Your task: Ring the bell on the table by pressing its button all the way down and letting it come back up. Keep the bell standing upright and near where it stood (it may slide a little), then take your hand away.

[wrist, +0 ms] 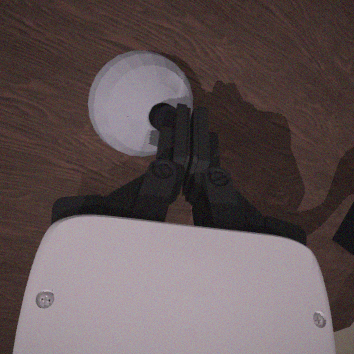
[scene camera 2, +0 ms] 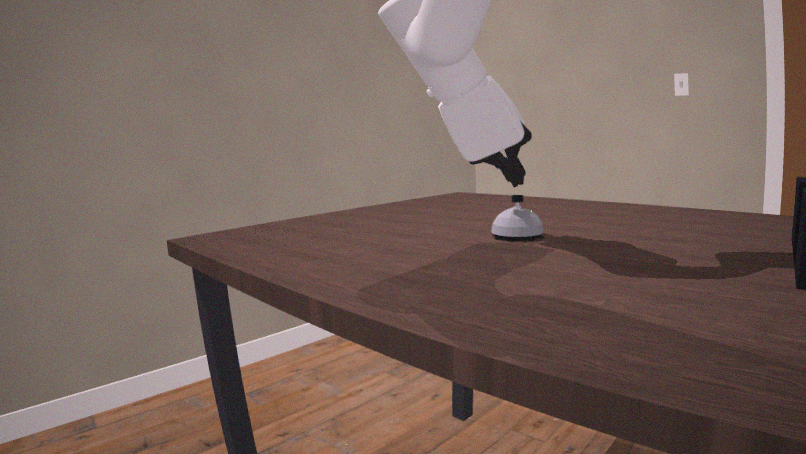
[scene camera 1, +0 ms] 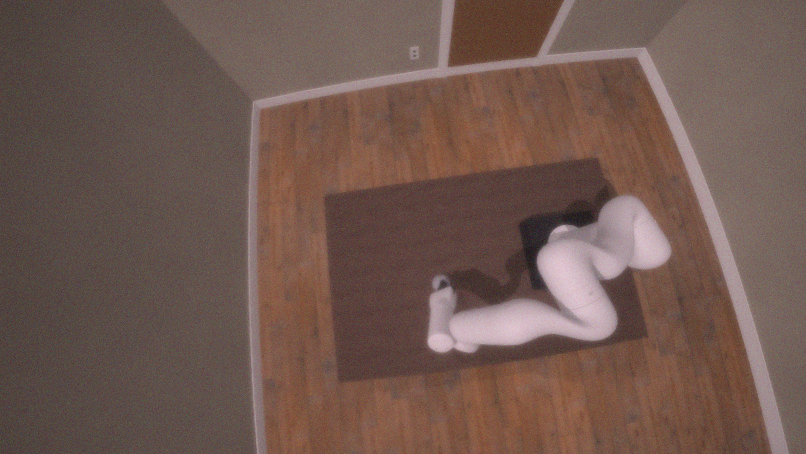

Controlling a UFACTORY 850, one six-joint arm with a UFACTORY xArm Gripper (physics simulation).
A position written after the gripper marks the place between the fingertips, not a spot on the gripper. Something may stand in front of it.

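Scene camera 2 shows the gripper [scene camera 2: 519,181] together with a bell [scene camera 2: 515,224]. The gripper also appears in the wrist view [wrist: 186,125], and the bell can likewise be seen in the wrist view [wrist: 123,91].
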